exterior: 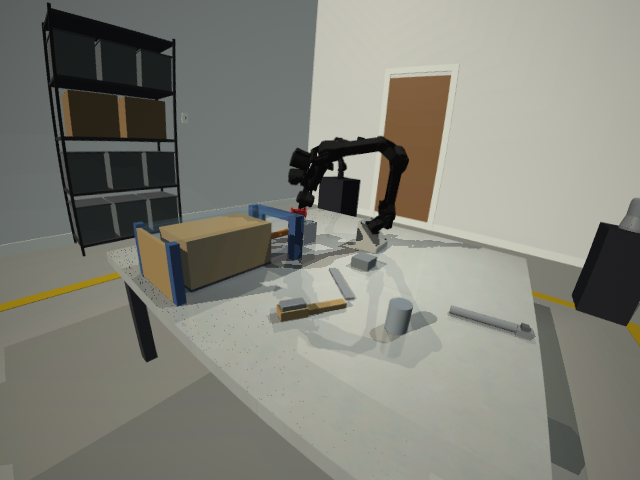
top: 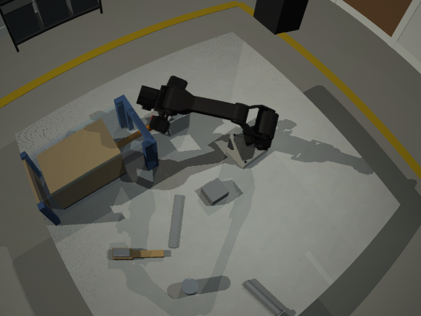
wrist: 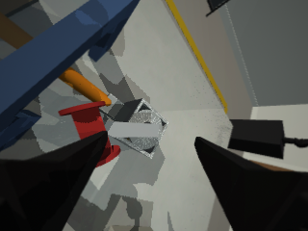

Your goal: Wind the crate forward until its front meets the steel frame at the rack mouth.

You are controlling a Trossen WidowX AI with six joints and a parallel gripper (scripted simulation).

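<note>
The winch handle lies 80 mm below my gripper tip. Round my gripper tip: red knob 50 mm below, 40 mm ahead, 30 mm to the left; then grey winch 160 mm below, 60 mm behind, 50 mm to the right; then blue frame 110 mm ahead, 80 mm below, 20 mm to the right.
</note>
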